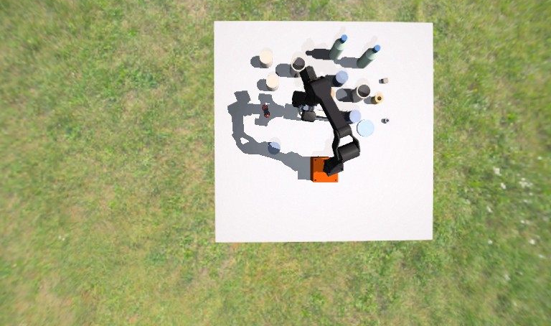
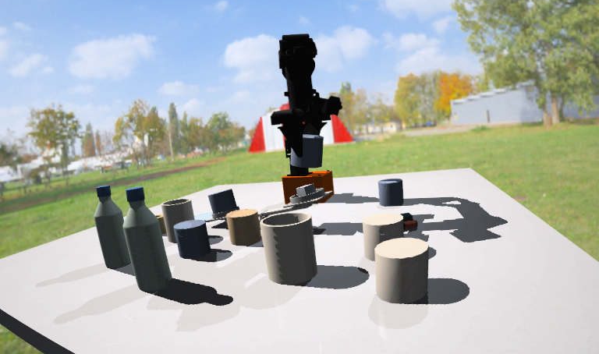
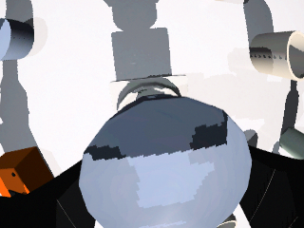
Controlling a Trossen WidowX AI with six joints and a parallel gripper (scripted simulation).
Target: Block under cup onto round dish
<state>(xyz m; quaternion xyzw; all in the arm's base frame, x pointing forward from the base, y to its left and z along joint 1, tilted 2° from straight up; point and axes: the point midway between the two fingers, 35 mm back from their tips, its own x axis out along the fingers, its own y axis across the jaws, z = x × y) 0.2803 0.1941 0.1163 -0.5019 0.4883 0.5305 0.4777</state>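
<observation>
Now: gripper tip 10 mm to the left of the grey block and 80 mm above it. Also, from my gripper tip: red toy car 40 mm behind, 210 mm to the left, 160 mm below; dark blue cup 20 mm ahead, 290 mm to the right, 110 mm below; pale blue round dish 10 mm behind, 390 mm to the right, 170 mm below.
</observation>
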